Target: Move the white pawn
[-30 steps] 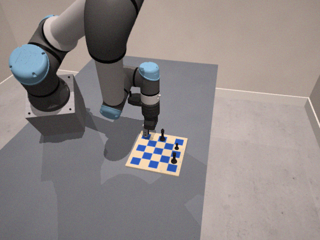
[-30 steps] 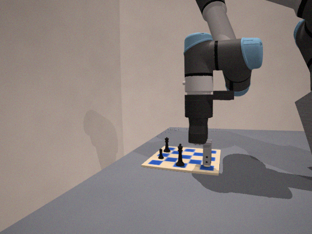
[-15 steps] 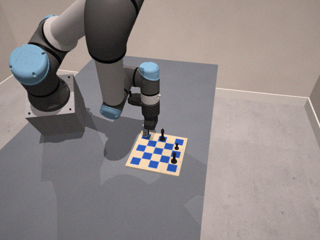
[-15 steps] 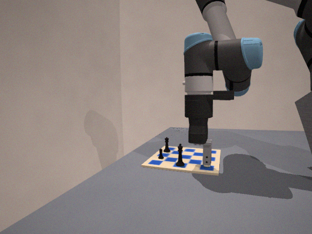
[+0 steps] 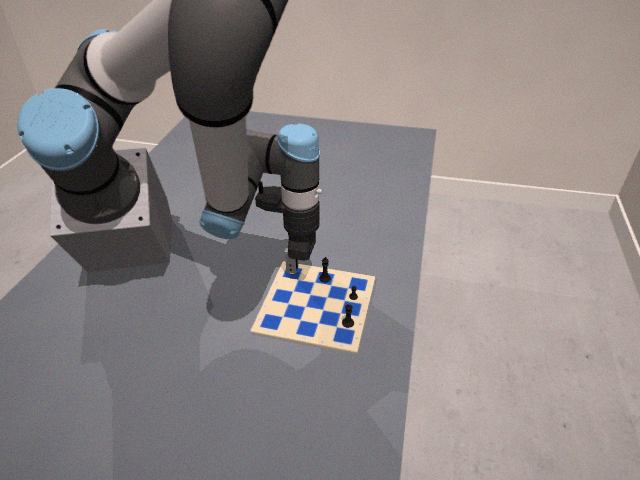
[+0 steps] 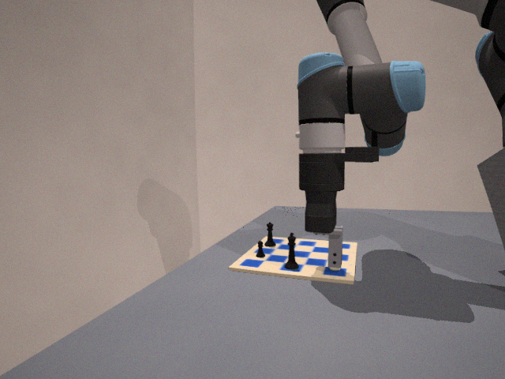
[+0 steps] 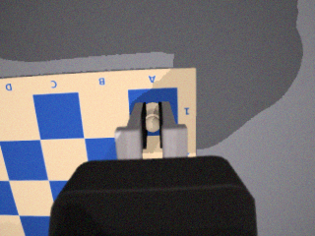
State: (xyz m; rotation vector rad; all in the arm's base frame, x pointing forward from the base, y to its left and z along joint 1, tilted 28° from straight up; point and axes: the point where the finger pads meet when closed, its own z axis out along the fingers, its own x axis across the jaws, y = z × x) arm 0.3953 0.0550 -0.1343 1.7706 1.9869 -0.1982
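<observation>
My hand is 10 mm above the white pawn. From my hand the other things lie so: king (80 mm ahead); then black pawn (150 mm ahead, 30 mm to the right, 20 mm below); then chessboard (80 mm ahead, 70 mm to the right, 30 mm below).
</observation>
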